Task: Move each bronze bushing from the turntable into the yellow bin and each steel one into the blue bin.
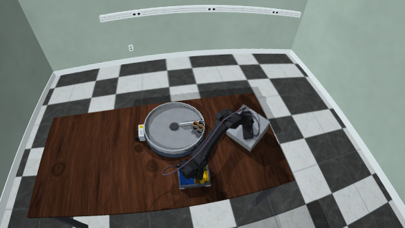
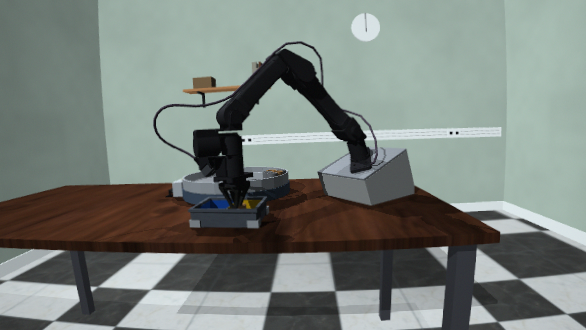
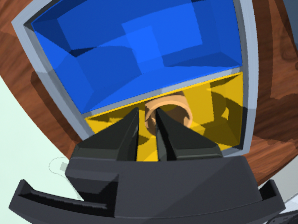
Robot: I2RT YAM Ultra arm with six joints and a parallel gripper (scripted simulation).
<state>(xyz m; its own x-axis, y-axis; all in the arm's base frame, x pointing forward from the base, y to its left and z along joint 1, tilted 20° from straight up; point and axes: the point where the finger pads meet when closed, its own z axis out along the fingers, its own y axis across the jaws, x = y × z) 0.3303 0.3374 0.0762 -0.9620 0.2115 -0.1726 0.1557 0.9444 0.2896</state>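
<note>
The bin tray lies 2 cm below my hand, 2 cm ahead of it and 1 cm to the right of it. The rest, counted from my hand: grey turntable 36 cm to the right, 18 cm ahead, 1 cm above; yellow bin 3 cm below, 2 cm to the right, 2 cm behind; blue bin 7 cm ahead, 3 cm below.
</note>
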